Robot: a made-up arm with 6 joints. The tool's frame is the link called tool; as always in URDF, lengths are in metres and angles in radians. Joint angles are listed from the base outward. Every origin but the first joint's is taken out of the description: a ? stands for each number. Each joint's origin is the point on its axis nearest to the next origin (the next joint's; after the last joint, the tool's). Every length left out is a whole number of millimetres.
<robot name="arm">
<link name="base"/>
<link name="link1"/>
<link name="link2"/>
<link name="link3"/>
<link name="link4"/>
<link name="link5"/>
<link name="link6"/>
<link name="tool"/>
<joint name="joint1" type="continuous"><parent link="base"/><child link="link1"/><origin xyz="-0.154 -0.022 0.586" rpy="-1.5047 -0.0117 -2.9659"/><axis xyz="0 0 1"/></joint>
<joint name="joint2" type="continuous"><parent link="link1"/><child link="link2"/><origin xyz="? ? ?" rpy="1.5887 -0.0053 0.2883"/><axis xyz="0 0 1"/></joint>
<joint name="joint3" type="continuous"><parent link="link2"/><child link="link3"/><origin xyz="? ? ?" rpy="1.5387 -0.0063 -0.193"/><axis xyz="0 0 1"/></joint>
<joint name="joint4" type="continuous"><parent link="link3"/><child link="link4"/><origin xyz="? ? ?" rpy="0.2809 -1.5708 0"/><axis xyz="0 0 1"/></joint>
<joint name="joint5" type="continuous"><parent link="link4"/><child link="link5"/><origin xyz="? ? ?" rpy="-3.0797 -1.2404 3.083"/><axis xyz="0 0 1"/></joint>
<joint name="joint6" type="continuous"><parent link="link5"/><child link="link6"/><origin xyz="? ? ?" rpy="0.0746 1.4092 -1.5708"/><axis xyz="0 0 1"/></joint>
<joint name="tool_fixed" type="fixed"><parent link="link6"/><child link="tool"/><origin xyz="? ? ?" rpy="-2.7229 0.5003 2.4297"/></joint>
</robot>
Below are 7 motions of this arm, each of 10 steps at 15 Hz.
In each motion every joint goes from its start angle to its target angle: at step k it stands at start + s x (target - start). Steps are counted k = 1, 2, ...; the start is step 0. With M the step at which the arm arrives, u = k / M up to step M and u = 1 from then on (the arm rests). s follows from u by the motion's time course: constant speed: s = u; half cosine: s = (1 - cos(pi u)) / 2; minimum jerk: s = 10 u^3 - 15 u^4 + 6 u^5.
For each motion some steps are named. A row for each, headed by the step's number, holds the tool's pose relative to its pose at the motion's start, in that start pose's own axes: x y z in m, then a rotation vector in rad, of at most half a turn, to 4 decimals.
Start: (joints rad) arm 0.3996 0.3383 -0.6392 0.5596 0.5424 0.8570
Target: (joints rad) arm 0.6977 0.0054 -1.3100 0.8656 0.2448 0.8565
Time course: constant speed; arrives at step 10
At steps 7, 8, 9, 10:
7: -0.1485 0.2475 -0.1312 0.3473 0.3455 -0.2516
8: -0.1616 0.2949 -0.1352 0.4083 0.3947 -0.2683
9: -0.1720 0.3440 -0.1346 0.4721 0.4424 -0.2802
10: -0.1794 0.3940 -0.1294 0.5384 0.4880 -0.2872

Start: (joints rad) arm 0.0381 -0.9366 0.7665 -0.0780 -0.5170 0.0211
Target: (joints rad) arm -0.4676 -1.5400 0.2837 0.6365 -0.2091 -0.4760
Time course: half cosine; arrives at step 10
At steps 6, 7, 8, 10:
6: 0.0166 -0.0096 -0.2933 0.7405 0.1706 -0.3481
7: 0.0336 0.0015 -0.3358 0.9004 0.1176 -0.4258
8: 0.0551 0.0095 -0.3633 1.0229 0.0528 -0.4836
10: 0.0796 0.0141 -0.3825 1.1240 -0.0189 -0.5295

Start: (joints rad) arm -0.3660 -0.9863 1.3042 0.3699 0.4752 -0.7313
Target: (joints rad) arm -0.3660 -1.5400 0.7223 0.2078 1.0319 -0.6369
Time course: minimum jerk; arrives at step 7
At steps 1, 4, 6, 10:
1: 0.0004 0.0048 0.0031 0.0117 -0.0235 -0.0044
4: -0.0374 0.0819 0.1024 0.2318 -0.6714 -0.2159
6: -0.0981 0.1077 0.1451 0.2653 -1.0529 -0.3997
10: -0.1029 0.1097 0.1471 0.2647 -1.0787 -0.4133

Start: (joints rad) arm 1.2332 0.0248 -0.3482 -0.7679 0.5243 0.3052
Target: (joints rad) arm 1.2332 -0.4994 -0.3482 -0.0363 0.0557 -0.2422
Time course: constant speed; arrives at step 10
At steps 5, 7, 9, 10:
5: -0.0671 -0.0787 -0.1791 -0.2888 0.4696 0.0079
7: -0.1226 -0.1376 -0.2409 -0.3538 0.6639 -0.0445
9: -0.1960 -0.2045 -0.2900 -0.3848 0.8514 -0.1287
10: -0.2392 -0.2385 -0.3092 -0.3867 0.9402 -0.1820

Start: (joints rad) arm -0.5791 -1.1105 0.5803 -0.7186 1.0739 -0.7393
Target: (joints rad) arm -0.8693 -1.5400 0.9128 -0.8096 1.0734 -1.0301
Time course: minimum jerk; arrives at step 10
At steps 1, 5, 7, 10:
1: 0.0006 0.0003 -0.0023 0.0000 0.0062 0.0021
5: 0.0064 0.0061 -0.1399 0.0180 0.3520 0.0920
7: -0.0187 -0.0036 -0.2330 0.0484 0.5742 0.1164
10: -0.0381 -0.0123 -0.2751 0.0679 0.6754 0.1172

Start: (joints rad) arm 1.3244 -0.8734 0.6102 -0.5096 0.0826 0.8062
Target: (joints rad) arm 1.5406 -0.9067 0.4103 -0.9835 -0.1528 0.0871
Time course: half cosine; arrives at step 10
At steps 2, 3, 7, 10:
2: 0.0252 0.0159 0.0052 0.0453 0.0018 0.0493
3: 0.0545 0.0345 0.0127 0.0944 0.0024 0.1062
7: 0.2060 0.1267 0.0765 0.2913 -0.0087 0.4002
10: 0.2563 0.1537 0.1051 0.3350 -0.0120 0.4988

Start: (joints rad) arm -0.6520 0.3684 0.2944 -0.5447 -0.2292 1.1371
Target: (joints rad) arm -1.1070 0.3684 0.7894 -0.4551 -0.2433 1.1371
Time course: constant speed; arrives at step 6
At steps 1, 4, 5, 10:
1: -0.0119 0.0044 -0.0051 -0.0345 -0.0279 0.1553
4: -0.0481 0.0031 -0.0239 -0.1429 -0.1202 0.6179
5: -0.0589 -0.0020 -0.0309 -0.1804 -0.1544 0.7709
10: -0.0682 -0.0092 -0.0382 -0.2184 -0.1907 0.9232

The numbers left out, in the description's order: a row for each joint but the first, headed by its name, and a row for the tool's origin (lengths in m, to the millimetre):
joint2: -0.043 0.003 0
joint3: -0.052 -0.359 0
joint4: -0.093 -0.254 0
joint5: -0.28 -0.074 0
joint6: 0.148 0.161 0
tool: -0.293 -0.066 0

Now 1 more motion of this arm.
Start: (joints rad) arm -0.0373 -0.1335 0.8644 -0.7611 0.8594 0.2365
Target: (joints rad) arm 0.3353 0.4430 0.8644 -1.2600 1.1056 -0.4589
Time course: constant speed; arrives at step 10
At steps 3, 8, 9, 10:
3: 0.0664 0.0792 0.0510 0.3182 -0.2101 0.3074
8: 0.0557 0.2200 0.2592 0.6527 -0.6368 0.9242
9: 0.0265 0.2420 0.3093 0.6841 -0.7295 1.0611
10: -0.0127 0.2604 0.3582 0.7020 -0.8233 1.2018

